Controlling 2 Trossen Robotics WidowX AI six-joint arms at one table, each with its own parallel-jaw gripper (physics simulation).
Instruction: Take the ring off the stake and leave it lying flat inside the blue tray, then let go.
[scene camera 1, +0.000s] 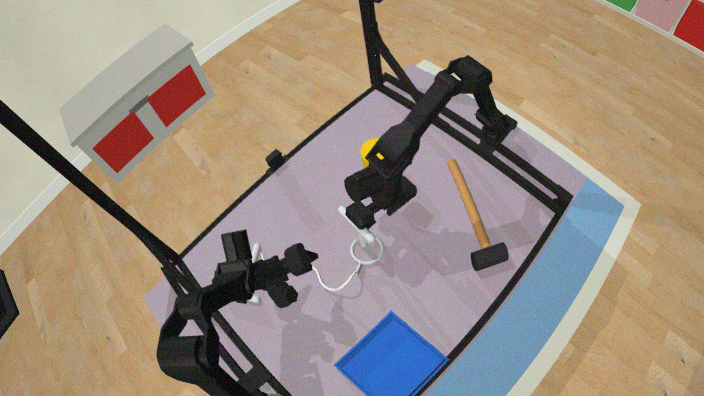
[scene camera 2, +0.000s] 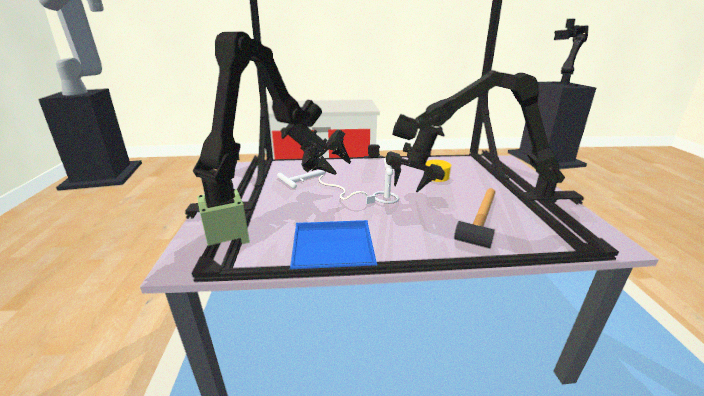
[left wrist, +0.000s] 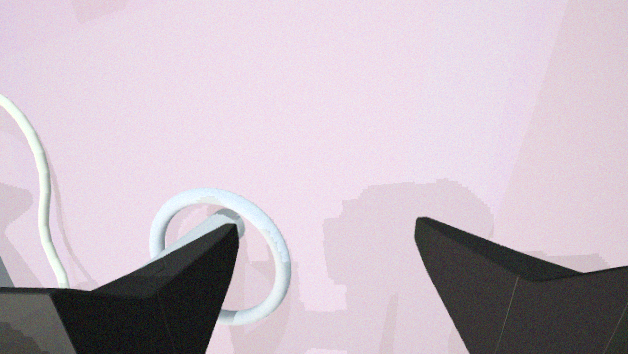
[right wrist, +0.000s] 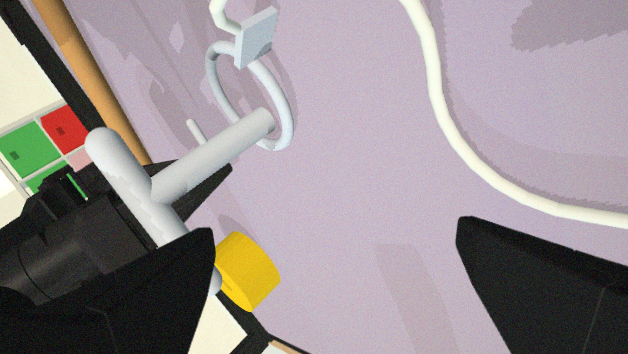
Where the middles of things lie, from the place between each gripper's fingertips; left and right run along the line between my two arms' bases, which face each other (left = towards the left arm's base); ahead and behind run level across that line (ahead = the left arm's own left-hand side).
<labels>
Now: the white ring (left wrist: 241, 205) 7 cm ahead of my right hand, 11 cm to the left of it and 8 cm below it. From my right hand the other things lie so: hammer (scene camera 1: 488, 256) (26 cm ahead, 34 cm to the left, 6 cm below); blue tray (scene camera 1: 392, 351) (30 cm ahead, 9 cm to the right, 8 cm below); yellow cylinder (right wrist: 249, 275) (6 cm behind, 36 cm to the left, 6 cm below).
Right now the white ring is 20 mm ahead of my left hand, 80 mm to the right of it and 10 mm below it. Also, from my left hand: hammer 200 mm ahead, 150 mm to the left; then blue tray 240 mm ahead, 280 mm to the right, 10 mm below; then yellow cylinder 120 mm behind, 170 mm to the left.
</labels>
